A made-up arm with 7 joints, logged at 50 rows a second.
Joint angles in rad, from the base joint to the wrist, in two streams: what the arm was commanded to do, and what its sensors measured. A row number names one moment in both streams.
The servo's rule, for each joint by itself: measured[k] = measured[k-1] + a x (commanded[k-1-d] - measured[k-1]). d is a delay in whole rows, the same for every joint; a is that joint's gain. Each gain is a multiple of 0.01, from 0.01 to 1. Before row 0 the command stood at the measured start. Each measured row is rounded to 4 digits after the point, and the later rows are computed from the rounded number. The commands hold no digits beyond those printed.
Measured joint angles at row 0:
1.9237 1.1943 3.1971 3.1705 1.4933 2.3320 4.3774
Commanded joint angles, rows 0 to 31:
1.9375 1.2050 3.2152 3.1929 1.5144 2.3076 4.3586
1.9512 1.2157 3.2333 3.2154 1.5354 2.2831 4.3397
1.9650 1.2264 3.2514 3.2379 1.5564 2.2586 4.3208
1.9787 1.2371 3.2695 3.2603 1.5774 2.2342 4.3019
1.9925 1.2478 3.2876 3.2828 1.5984 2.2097 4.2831
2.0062 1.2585 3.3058 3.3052 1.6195 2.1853 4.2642
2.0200 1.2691 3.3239 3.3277 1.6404 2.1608 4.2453
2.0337 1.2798 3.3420 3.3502 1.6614 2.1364 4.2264
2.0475 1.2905 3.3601 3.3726 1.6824 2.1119 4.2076
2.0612 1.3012 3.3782 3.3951 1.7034 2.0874 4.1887
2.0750 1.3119 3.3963 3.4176 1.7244 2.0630 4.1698
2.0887 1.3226 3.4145 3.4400 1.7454 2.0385 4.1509
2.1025 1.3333 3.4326 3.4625 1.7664 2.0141 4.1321
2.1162 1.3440 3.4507 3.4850 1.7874 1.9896 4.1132
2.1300 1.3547 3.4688 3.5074 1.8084 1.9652 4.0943
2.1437 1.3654 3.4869 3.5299 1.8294 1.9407 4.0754
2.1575 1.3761 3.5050 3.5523 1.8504 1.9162 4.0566
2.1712 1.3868 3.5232 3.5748 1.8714 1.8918 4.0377
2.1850 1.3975 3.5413 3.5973 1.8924 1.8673 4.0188
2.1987 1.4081 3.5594 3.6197 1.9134 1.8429 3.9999
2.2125 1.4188 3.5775 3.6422 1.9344 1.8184 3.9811
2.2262 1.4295 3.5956 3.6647 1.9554 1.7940 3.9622
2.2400 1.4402 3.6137 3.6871 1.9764 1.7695 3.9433
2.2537 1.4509 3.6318 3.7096 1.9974 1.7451 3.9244
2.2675 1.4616 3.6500 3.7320 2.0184 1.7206 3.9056
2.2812 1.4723 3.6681 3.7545 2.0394 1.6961 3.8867
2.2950 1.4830 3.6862 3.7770 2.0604 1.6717 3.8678
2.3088 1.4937 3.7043 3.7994 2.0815 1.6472 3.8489
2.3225 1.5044 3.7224 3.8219 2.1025 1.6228 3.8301
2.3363 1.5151 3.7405 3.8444 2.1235 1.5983 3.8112
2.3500 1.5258 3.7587 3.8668 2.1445 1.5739 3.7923
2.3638 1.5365 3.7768 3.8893 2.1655 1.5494 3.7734
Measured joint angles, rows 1 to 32:
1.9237 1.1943 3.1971 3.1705 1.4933 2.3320 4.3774
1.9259 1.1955 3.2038 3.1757 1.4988 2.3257 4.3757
1.9299 1.1977 3.2147 3.1848 1.5083 2.3146 4.3725
1.9355 1.2009 3.2283 3.1970 1.5208 2.3000 4.3678
1.9424 1.2049 3.2435 3.2116 1.5355 2.2829 4.3619
1.9504 1.2096 3.2598 3.2280 1.5519 2.2639 4.3548
1.9593 1.2150 3.2768 3.2458 1.5695 2.2435 4.3466
1.9690 1.2210 3.2942 3.2646 1.5879 2.2220 4.3375
1.9794 1.2275 3.3119 3.2843 1.6070 2.1997 4.3275
1.9903 1.2344 3.3297 3.3046 1.6266 2.1769 4.3167
2.0016 1.2417 3.3476 3.3254 1.6466 2.1536 4.3052
2.0133 1.2494 3.3656 3.3466 1.6668 2.1300 4.2930
2.0254 1.2575 3.3837 3.3681 1.6872 2.1062 4.2802
2.0377 1.2658 3.4018 3.3898 1.7078 2.0823 4.2669
2.0503 1.2744 3.4199 3.4117 1.7285 2.0582 4.2531
2.0631 1.2832 3.4380 3.4337 1.7493 2.0340 4.2388
2.0760 1.2922 3.4561 3.4558 1.7701 2.0097 4.2241
2.0890 1.3014 3.4742 3.4780 1.7910 1.9854 4.2090
2.1022 1.3108 3.4923 3.5003 1.8119 1.9611 4.1936
2.1154 1.3203 3.5104 3.5226 1.8328 1.9367 4.1779
2.1287 1.3300 3.5285 3.5449 1.8538 1.9123 4.1619
2.1421 1.3398 3.5466 3.5673 1.8748 1.8879 4.1456
2.1556 1.3497 3.5647 3.5897 1.8958 1.8635 4.1291
2.1691 1.3597 3.5828 3.6121 1.9168 1.8391 4.1124
2.1826 1.3697 3.6009 3.6345 1.9378 1.8147 4.0955
2.1962 1.3798 3.6191 3.6569 1.9588 1.7902 4.0784
2.2098 1.3900 3.6372 3.6793 1.9798 1.7657 4.0611
2.2234 1.4002 3.6553 3.7018 2.0008 1.7413 4.0437
2.2371 1.4105 3.6734 3.7242 2.0218 1.7168 4.0262
2.2508 1.4208 3.6915 3.7467 2.0428 1.6924 4.0086
2.2645 1.4312 3.7096 3.7692 2.0638 1.6679 3.9908
2.2782 1.4416 3.7278 3.7916 2.0848 1.6435 3.9729
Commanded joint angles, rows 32 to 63:
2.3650 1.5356 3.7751 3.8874 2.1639 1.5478 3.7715
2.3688 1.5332 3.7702 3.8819 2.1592 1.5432 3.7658
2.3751 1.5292 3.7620 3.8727 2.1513 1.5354 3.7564
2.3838 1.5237 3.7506 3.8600 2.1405 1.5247 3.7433
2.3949 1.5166 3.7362 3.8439 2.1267 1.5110 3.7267
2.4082 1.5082 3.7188 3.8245 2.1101 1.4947 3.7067
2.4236 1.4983 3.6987 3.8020 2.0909 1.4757 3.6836
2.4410 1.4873 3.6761 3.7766 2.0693 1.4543 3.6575
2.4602 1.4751 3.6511 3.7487 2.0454 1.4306 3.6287
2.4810 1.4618 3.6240 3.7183 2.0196 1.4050 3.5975
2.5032 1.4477 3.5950 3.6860 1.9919 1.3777 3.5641
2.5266 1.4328 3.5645 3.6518 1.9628 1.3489 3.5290
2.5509 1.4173 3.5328 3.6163 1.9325 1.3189 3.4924
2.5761 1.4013 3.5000 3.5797 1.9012 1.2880 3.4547
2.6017 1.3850 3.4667 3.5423 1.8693 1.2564 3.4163
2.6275 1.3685 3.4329 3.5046 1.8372 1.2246 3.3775
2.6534 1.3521 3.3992 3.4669 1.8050 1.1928 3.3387
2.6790 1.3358 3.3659 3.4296 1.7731 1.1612 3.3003
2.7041 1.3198 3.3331 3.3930 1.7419 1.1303 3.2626
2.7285 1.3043 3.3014 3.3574 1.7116 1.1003 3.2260
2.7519 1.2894 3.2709 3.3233 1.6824 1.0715 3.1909
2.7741 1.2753 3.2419 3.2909 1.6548 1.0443 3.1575
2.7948 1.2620 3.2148 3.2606 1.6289 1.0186 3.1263
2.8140 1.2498 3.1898 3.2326 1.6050 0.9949 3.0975
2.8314 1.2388 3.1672 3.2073 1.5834 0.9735 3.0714
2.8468 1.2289 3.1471 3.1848 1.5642 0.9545 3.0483
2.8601 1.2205 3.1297 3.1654 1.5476 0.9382 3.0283
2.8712 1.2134 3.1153 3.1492 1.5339 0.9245 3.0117
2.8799 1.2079 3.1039 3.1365 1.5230 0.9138 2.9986
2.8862 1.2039 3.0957 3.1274 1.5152 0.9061 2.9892
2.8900 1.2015 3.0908 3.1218 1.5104 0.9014 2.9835
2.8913 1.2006 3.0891 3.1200 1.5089 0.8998 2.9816
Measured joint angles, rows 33 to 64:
2.2919 1.4520 3.7459 3.8141 2.1058 1.6190 3.9549
2.3036 1.4612 3.7567 3.8310 2.1209 1.6005 3.9384
2.3140 1.4691 3.7617 3.8427 2.1309 1.5856 3.9229
2.3238 1.4757 3.7618 3.8496 2.1362 1.5725 3.9079
2.3334 1.4810 3.7577 3.8520 2.1373 1.5601 3.8931
2.3432 1.4849 3.7497 3.8501 2.1345 1.5473 3.8781
2.3536 1.4875 3.7383 3.8442 2.1282 1.5336 3.8627
2.3648 1.4887 3.7236 3.8345 2.1185 1.5185 3.8466
2.3770 1.4885 3.7060 3.8212 2.1057 1.5018 3.8296
2.3903 1.4870 3.6857 3.8045 2.0900 1.4833 3.8115
2.4048 1.4842 3.6629 3.7847 2.0717 1.4629 3.7922
2.4205 1.4802 3.6378 3.7620 2.0510 1.4407 3.7717
2.4375 1.4750 3.6107 3.7367 2.0281 1.4168 3.7499
2.4556 1.4687 3.5819 3.7090 2.0032 1.3913 3.7267
2.4749 1.4613 3.5516 3.6793 1.9767 1.3644 3.7022
2.4952 1.4529 3.5202 3.6478 1.9488 1.3363 3.6765
2.5164 1.4436 3.4879 3.6149 1.9198 1.3073 3.6496
2.5383 1.4335 3.4551 3.5809 1.8900 1.2775 3.6216
2.5608 1.4228 3.4221 3.5461 1.8596 1.2473 3.5927
2.5837 1.4115 3.3892 3.5109 1.8290 1.2169 3.5630
2.6069 1.3997 3.3567 3.4756 1.7985 1.1866 3.5327
2.6301 1.3876 3.3250 3.4406 1.7683 1.1567 3.5019
2.6531 1.3752 3.2943 3.4062 1.7388 1.1275 3.4709
2.6758 1.3627 3.2649 3.3727 1.7102 1.0992 3.4399
2.6979 1.3503 3.2371 3.3405 1.6828 1.0721 3.4091
2.7193 1.3380 3.2112 3.3099 1.6570 1.0465 3.3787
2.7397 1.3260 3.1875 3.2811 1.6329 1.0226 3.3490
2.7590 1.3144 3.1661 3.2545 1.6107 1.0007 3.3201
2.7770 1.3033 3.1473 3.2303 1.5907 0.9809 3.2923
2.7935 1.2928 3.1312 3.2087 1.5731 0.9635 3.2659
2.8083 1.2830 3.1181 3.1900 1.5580 0.9486 3.2410
2.8214 1.2740 3.1080 3.1743 1.5456 0.9363 3.2178

